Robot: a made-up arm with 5 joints. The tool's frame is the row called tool.
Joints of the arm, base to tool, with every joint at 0 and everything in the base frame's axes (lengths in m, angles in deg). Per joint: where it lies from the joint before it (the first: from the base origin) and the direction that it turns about. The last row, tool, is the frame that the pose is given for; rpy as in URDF.
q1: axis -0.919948 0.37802 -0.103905 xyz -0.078 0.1 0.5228
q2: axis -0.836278 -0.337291 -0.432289 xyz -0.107 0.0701 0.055
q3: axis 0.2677 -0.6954 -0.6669 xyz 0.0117 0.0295 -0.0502
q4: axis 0 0 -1 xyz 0.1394 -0.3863 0.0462
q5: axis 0 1 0 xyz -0.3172 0.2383 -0.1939
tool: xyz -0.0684 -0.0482 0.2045 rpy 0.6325 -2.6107 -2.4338
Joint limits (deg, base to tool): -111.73..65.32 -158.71..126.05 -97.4..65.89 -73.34..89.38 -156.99..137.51
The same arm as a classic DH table. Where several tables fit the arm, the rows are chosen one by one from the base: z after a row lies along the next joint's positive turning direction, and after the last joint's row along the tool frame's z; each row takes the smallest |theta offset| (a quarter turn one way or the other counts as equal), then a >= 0, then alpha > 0; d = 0 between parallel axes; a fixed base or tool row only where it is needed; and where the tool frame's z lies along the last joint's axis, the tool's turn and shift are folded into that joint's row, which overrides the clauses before.
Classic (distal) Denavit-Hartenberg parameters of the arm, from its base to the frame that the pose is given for. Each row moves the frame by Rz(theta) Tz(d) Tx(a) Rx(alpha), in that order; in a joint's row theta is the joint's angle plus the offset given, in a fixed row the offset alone. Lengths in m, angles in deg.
base (fixed): a 0.0628; alpha -95.96; d 0.5343; theta offset 67.66
q1: a -0.0466; alpha -46.63; d 0.2817; theta offset 60.05
q2: a 0.0571; alpha -72.6; d -0.0785; theta offset -21.55
q3: a -0.0087; alpha 48.17; d 0.568; theta offset 70.88
q4: a -0.3172; alpha 90; d -0.2198; theta offset 21.05
q5: a -0.0589; alpha 90.52; d 0.192; theta offset -2.64
tool (fixed): a 0; alpha 0; d 0.2074; theta offset -2.43
Joint limits (deg, base to tool): -111.73..65.32 -158.71..126.05 -97.4..65.89 -73.34..89.38 -156.99..137.51

